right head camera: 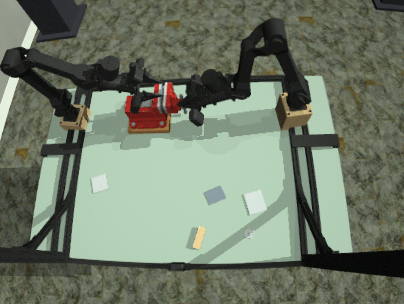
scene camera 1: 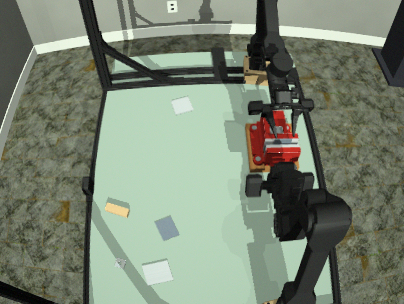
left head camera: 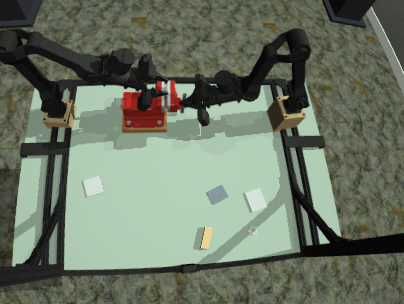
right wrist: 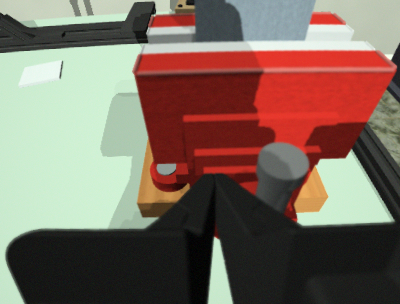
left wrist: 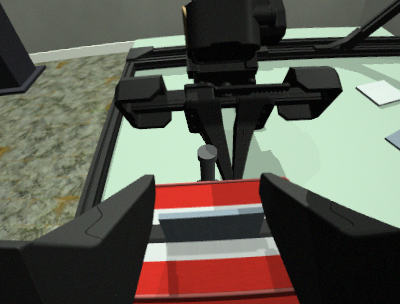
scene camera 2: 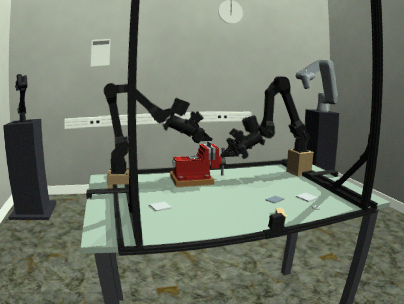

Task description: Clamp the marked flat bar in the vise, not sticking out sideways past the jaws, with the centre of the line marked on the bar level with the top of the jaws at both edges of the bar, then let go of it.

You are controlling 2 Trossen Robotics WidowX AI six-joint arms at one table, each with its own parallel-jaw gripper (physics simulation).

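Places are measured from the left arm's base along level axes (x ahead, y left, z up), in centimetres.
Pixels of known places: left gripper, between the fingertips: [right head camera: 161,89] [scene camera 1: 285,137] [left head camera: 168,87] [left wrist: 208,183] [scene camera 2: 210,138]; right gripper, between the fingertips: [right head camera: 177,105] [left head camera: 179,104] [right wrist: 213,182] [scene camera 2: 220,156]; left arm's base, origin of its link: [right head camera: 71,114] [scene camera 1: 257,64] [left head camera: 57,110] [scene camera 2: 118,171]; right arm's base, origin of its link: [right head camera: 296,102] [left head camera: 291,106] [scene camera 2: 300,150].
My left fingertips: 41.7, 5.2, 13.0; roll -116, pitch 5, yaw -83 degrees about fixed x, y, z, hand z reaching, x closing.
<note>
Ahead of a thing's pixels: the offset from my left fingertips to its top centre, as dx, dy, dz.
The red vise [left head camera: 150,120] [right head camera: 147,120] [scene camera 1: 282,158] [scene camera 2: 190,169] [left wrist: 215,275] [right wrist: 200,90] stands on a wooden base, its grey handle [scene camera 2: 222,169] [left wrist: 207,162] [right wrist: 282,165] at the right. The grey flat bar {-0.7, -0.1, -1.6} [left wrist: 212,227] [right wrist: 270,20] stands between the white-faced jaws and rises above them; its line does not show. A gap shows beside it in the left wrist view. My left gripper [scene camera 1: 284,135] [left wrist: 208,183] is open above the jaws, its fingertips apart over the bar's ends. My right gripper [left wrist: 233,193] [right wrist: 213,182] is shut and empty, close to the handle.
Two white tiles {-24.0, -31.4, -18.7} [left head camera: 93,186] {+35.4, -32.2, -18.7} [left head camera: 255,200], a blue-grey tile {+20.9, -30.9, -18.8} [left head camera: 217,194], a tan block {+17.1, -46.7, -17.6} [left head camera: 206,237] and a small grey part {+34.0, -43.5, -18.8} [left head camera: 252,230] lie on the table toward the bottom. The black frame [left head camera: 59,200] borders the table. Both arms reach in close around the vise.
</note>
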